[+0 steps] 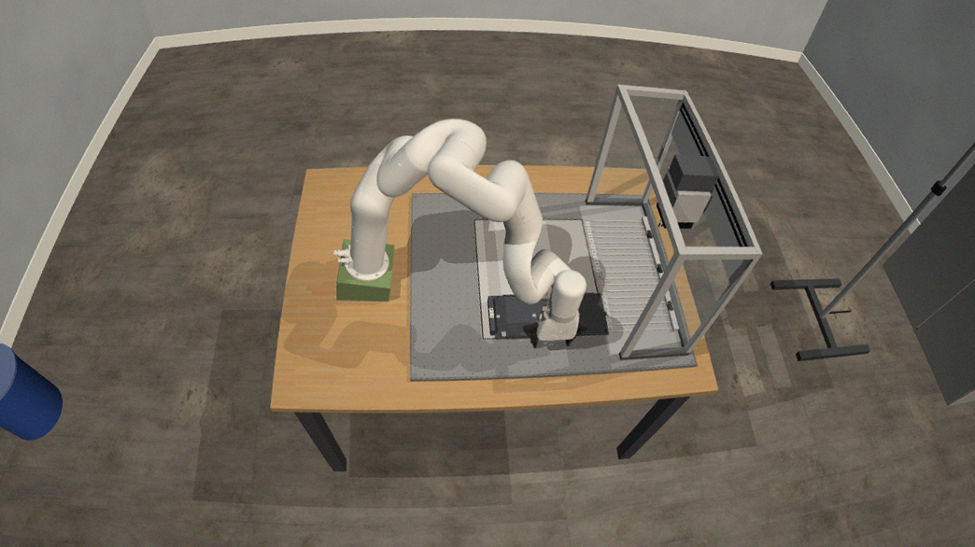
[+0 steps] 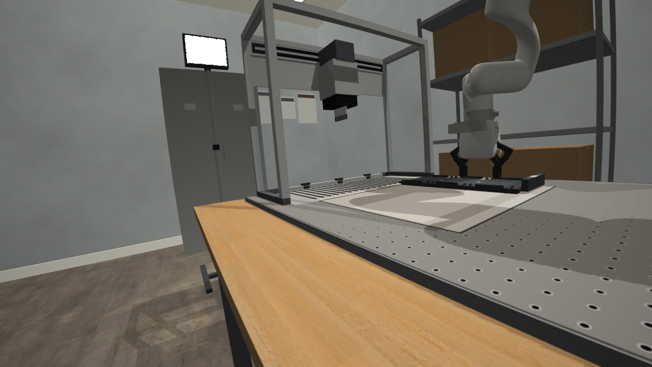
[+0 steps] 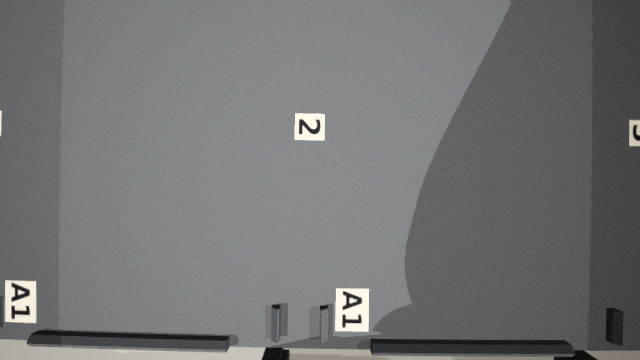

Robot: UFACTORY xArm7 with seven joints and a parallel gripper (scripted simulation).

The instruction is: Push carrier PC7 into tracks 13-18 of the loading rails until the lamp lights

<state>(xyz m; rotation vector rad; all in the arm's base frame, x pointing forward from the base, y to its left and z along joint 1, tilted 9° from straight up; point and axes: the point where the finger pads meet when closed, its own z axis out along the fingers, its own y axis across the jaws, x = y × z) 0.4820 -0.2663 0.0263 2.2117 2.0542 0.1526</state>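
Now: the carrier PC7 10 mm ahead of my hand and 80 mm to the left of it. Also, from my hand: dark pipetting head 350 mm ahead, 200 mm to the left, 330 mm above.
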